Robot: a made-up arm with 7 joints. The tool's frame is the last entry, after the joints.
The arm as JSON. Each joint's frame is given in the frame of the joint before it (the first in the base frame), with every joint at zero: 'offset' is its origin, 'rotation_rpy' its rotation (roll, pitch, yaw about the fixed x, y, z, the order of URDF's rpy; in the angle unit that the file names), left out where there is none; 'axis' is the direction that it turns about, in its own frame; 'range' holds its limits. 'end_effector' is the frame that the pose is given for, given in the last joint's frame.
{
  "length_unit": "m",
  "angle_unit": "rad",
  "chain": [
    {
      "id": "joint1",
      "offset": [
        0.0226,
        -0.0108,
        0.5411
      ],
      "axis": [
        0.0,
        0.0,
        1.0
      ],
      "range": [
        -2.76,
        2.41
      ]
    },
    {
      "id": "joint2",
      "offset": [
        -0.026,
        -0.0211,
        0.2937
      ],
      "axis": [
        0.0,
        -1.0,
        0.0
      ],
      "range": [
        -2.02,
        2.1
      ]
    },
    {
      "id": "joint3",
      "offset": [
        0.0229,
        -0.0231,
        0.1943
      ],
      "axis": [
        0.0,
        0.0,
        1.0
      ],
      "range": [
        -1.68,
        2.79
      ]
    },
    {
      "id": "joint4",
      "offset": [
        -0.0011,
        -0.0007,
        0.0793
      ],
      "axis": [
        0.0,
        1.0,
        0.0
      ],
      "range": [
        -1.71,
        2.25
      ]
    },
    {
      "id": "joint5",
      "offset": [
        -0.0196,
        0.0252,
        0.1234
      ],
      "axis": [
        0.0,
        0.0,
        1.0
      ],
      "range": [
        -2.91,
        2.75
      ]
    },
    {
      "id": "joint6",
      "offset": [
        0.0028,
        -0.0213,
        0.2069
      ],
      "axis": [
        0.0,
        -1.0,
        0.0
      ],
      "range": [
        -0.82,
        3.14
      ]
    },
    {
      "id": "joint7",
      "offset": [
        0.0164,
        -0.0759,
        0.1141
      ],
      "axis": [
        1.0,
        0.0,
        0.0
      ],
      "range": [
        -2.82,
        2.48
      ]
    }
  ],
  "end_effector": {
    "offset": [
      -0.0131,
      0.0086,
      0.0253
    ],
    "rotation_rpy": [
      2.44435,
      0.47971,
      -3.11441
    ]
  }
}
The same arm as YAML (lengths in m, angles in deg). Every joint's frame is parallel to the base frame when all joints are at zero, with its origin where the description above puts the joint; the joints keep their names.
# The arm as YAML. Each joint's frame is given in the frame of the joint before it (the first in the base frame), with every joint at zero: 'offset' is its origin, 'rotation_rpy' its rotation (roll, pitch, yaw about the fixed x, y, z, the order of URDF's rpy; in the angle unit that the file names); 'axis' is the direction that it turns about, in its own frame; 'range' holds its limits. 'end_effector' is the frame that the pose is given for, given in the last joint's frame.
length_unit: m
angle_unit: deg
chain:
  - id: joint1
    offset: [0.0226, -0.0108, 0.5411]
    rotation_rpy: [0.0, 0.0, 0.0]
    axis: "+z"
    range: [-158.14, 138.08]
  - id: joint2
    offset: [-0.026, -0.0211, 0.2937]
    rotation_rpy: [0.0, 0.0, 0.0]
    axis: "-y"
    range: [-115.74, 120.32]
  - id: joint3
    offset: [0.0229, -0.0231, 0.1943]
    rotation_rpy: [0.0, 0.0, 0.0]
    axis: "+z"
    range: [-96.26, 159.86]
  - id: joint4
    offset: [-0.0011, -0.0007, 0.0793]
    rotation_rpy: [0.0, 0.0, 0.0]
    axis: "+y"
    range: [-97.98, 128.92]
  - id: joint5
    offset: [-0.0196, 0.0252, 0.1234]
    rotation_rpy: [0.0, 0.0, 0.0]
    axis: "+z"
    range: [-166.73, 157.56]
  - id: joint6
    offset: [0.0028, -0.0213, 0.2069]
    rotation_rpy: [0.0, 0.0, 0.0]
    axis: "-y"
    range: [-46.98, 179.91]
  - id: joint7
    offset: [0.0164, -0.0759, 0.1141]
    rotation_rpy: [0.0, 0.0, 0.0]
    axis: "+x"
    range: [-161.57, 142.09]
end_effector:
  offset: [-0.0131, 0.0086, 0.0253]
  rotation_rpy: [140.05, 27.49, -178.44]

